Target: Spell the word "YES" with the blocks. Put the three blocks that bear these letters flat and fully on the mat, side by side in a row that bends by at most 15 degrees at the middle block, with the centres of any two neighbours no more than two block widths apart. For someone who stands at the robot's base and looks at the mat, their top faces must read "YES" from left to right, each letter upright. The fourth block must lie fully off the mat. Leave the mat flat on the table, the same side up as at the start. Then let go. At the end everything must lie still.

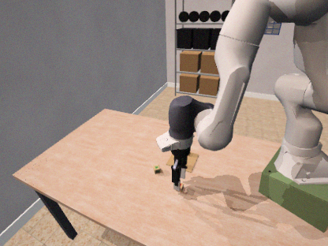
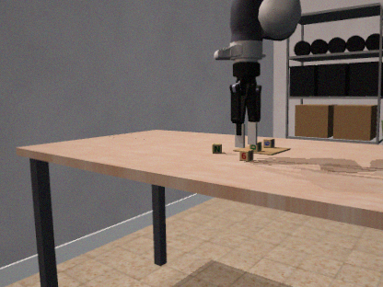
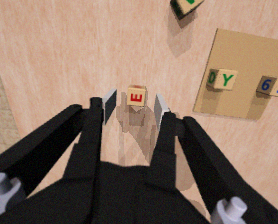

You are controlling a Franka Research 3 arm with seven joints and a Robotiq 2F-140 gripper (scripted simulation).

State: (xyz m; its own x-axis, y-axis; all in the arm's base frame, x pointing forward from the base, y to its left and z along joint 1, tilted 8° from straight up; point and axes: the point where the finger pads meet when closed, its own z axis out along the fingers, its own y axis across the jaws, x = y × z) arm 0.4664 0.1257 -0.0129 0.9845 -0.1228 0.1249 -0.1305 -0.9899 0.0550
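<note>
The E block is 60 mm below my hand. From my hand the other things lie so: green N block (130 mm ahead, 70 mm to the right, 60 mm below); Y block (30 mm ahead, 140 mm to the right, 50 mm below); tan mat (20 mm ahead, 190 mm to the right, 70 mm below).
</note>
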